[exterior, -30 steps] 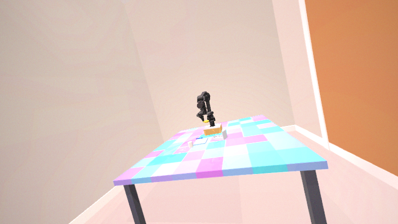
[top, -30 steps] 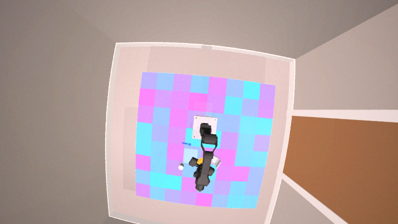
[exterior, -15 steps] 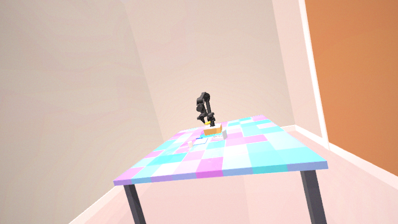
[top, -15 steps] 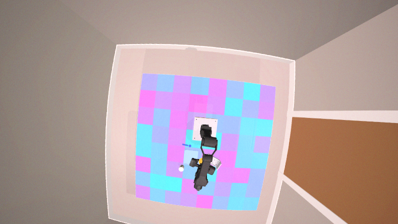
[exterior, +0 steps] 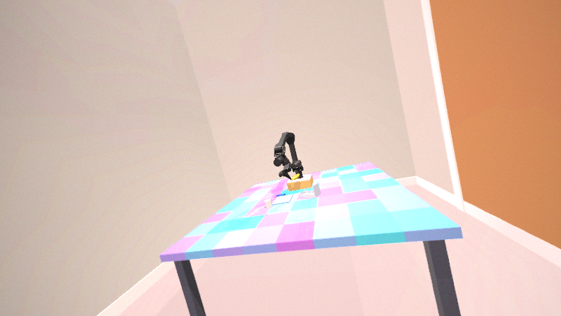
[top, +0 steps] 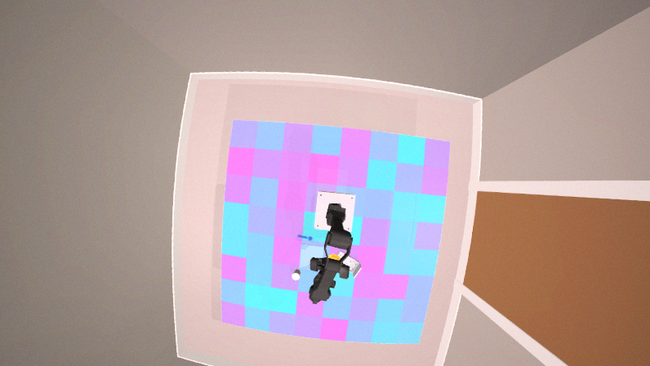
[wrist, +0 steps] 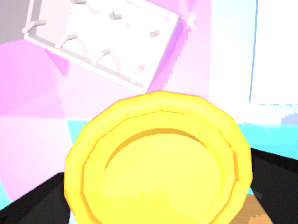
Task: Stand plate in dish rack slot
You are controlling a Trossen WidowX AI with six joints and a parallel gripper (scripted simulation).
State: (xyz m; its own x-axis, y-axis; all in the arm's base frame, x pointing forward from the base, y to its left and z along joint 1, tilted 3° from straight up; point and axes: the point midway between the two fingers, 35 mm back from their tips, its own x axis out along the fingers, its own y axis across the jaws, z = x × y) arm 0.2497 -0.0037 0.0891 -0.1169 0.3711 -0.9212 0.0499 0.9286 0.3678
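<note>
The dish rack is 60 mm ahead of my gripper tip, 70 mm to the left of it and 110 mm below it. From my gripper tip the other things lie so: yellow plate (10 mm above); then small white cup (150 mm ahead, 210 mm to the right, 110 mm below); then blue spoon (70 mm behind, 160 mm to the right, 130 mm below).
</note>
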